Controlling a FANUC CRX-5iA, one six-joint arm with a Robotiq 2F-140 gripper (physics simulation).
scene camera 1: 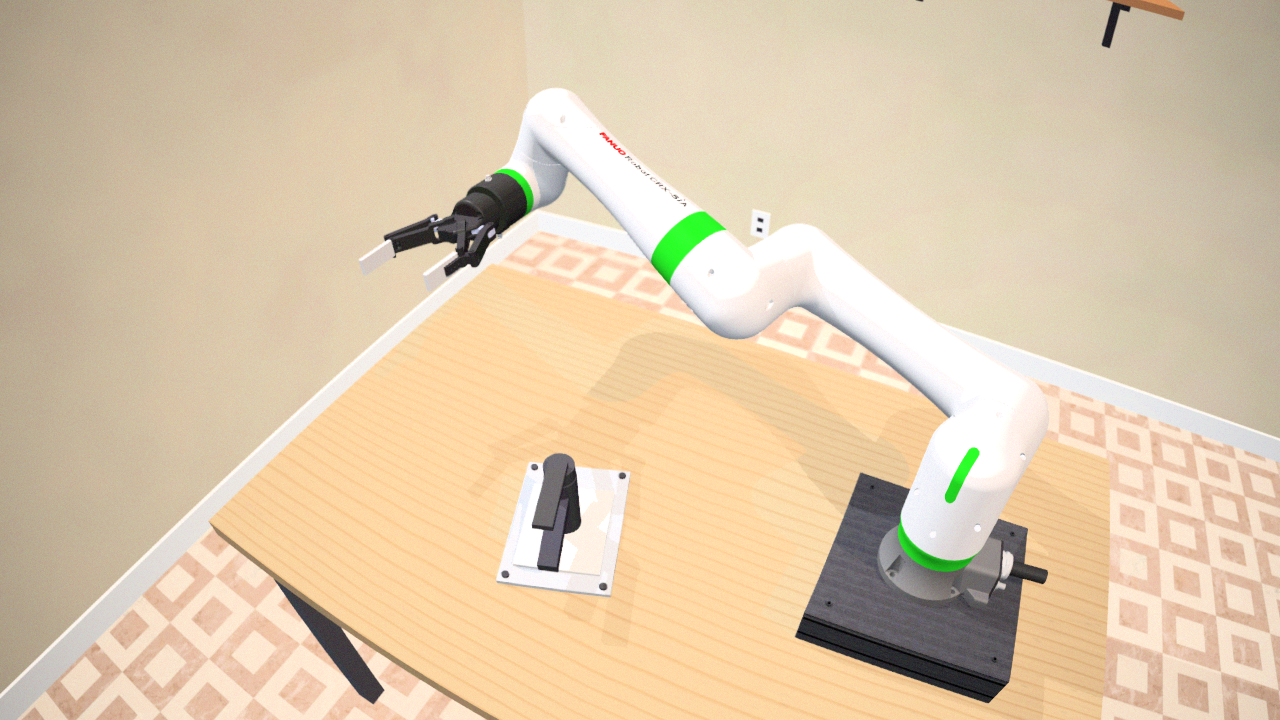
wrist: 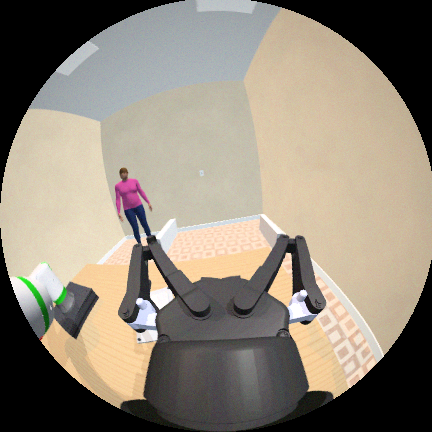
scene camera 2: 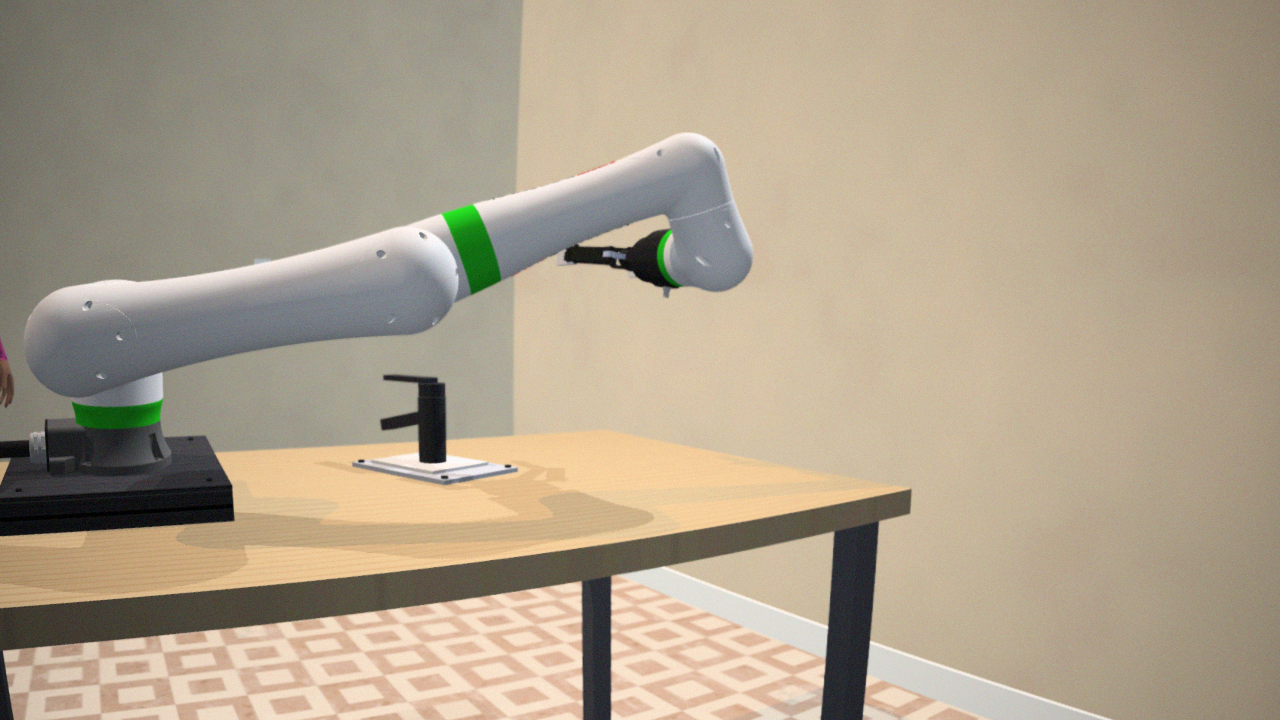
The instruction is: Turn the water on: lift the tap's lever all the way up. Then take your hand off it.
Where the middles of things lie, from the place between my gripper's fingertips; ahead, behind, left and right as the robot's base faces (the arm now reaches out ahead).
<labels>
The black lever [scene camera 1: 559, 470] is 300 mm behind my hand, 100 mm to the left of it and 210 mm below it. Round my hand: white plate [scene camera 1: 588, 478]: 290 mm behind, 60 mm to the left, 350 mm below.
</labels>
